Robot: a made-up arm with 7 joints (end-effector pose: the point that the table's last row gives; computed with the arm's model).
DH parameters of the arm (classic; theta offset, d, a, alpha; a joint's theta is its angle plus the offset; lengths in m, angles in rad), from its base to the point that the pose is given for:
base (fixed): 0 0 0 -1.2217
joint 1: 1.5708 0 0 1.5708
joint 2: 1.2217 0 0 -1.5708
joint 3: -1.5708 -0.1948 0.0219 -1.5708
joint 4: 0 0 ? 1.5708
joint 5: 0 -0.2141 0 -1.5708
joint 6: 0 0 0 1.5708
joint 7: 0 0 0 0
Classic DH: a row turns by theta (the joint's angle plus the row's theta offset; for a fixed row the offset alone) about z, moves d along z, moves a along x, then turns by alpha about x.
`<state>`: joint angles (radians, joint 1 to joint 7).
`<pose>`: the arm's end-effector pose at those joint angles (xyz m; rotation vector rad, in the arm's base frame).
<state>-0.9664 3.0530 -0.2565 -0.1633 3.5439 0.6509 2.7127</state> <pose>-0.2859 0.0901 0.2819 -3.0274 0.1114 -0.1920</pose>
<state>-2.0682 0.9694 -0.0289 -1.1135 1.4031 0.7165 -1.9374</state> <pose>0.1299 0.0633 0.3433 -1.5725 2.4554 1.1408</pose>
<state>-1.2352 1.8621 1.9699 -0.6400 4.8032 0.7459 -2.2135</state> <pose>-0.1077 0.3701 0.1182 1.0450 0.3476 0.0636</pose>
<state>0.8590 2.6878 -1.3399 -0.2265 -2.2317 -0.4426 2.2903</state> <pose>0.1982 0.2512 0.2590 1.7754 2.4126 -0.7886</pose>
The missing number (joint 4, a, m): -0.0259
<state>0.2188 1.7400 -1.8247 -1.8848 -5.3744 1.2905 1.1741</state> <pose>-0.1115 0.1828 -0.1794 0.9500 1.2873 0.2719</pose>
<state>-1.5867 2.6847 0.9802 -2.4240 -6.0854 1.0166 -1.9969</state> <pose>-0.1458 -0.0981 0.0698 -2.2496 -1.0305 -1.3570</pose>
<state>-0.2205 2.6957 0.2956 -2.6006 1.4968 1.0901 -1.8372</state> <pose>0.1333 -0.0406 0.0708 -1.1434 -0.9216 2.6279</pose>
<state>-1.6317 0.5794 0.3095 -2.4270 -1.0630 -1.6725 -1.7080</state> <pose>0.0255 0.0015 0.1868 -0.9620 -0.5850 -0.9937</pose>
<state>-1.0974 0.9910 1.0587 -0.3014 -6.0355 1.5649 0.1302</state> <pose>0.2755 0.3056 -0.0033 -0.6616 -0.4144 0.9441</pose>
